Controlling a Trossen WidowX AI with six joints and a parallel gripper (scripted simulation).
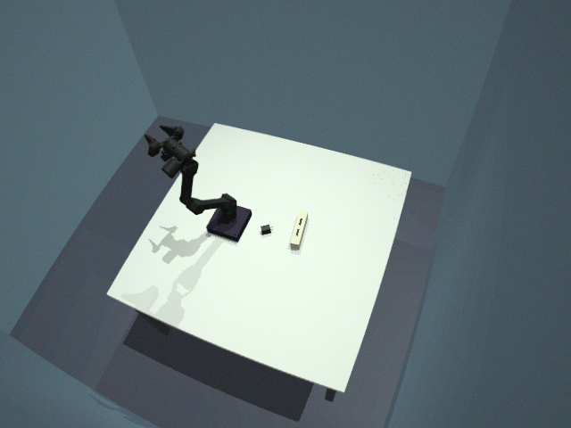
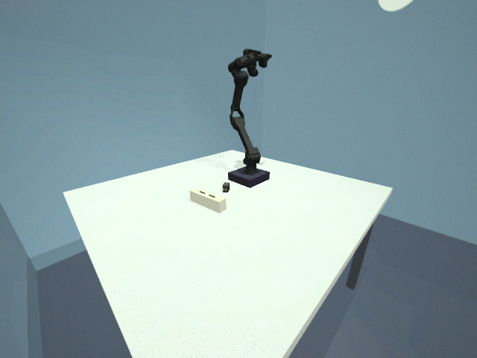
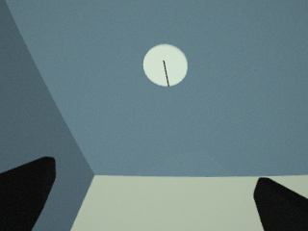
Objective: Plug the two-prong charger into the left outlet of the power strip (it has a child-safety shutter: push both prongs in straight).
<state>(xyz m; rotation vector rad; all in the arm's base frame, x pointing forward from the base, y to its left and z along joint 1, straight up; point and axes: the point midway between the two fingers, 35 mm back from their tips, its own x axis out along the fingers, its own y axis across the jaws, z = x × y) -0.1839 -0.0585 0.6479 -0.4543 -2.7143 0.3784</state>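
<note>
Now: the two-prong charger 69 cm below my gripper tip, 43 cm ahead of it and 3 cm to the left of it.
</note>
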